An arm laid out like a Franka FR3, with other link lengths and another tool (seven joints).
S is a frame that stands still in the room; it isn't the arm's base.
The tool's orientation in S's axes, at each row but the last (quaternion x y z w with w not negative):
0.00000, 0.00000, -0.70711, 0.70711
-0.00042, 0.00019, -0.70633, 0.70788
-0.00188, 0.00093, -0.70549, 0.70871
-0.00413, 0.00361, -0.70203, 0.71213
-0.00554, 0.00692, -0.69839, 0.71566
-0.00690, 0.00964, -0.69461, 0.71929
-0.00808, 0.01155, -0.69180, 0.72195
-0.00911, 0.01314, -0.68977, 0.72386
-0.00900, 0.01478, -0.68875, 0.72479
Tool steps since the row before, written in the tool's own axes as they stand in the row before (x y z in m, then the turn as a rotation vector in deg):
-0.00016, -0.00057, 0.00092, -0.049, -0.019, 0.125
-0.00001, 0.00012, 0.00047, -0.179, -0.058, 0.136
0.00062, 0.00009, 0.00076, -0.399, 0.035, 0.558
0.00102, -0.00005, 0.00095, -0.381, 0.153, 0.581
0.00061, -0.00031, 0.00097, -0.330, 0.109, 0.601
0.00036, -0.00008, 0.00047, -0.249, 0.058, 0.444
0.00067, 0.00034, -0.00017, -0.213, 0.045, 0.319
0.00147, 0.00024, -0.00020, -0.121, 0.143, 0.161
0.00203, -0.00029, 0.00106, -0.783, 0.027, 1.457
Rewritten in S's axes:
-0.00057, 0.00016, 0.00092, -0.019, 0.049, 0.125
0.00012, 0.00001, 0.00047, -0.058, 0.179, 0.136
0.00010, -0.00062, 0.00076, 0.035, 0.400, 0.557
-0.00003, -0.00102, 0.00095, 0.154, 0.384, 0.579
-0.00028, -0.00062, 0.00097, 0.112, 0.332, 0.600
-0.00006, -0.00036, 0.00047, 0.060, 0.249, 0.444
0.00036, -0.00065, -0.00018, 0.045, 0.213, 0.319
0.00030, -0.00146, -0.00022, 0.142, 0.127, 0.157
-0.00015, -0.00205, 0.00105, 0.036, 0.773, 1.462

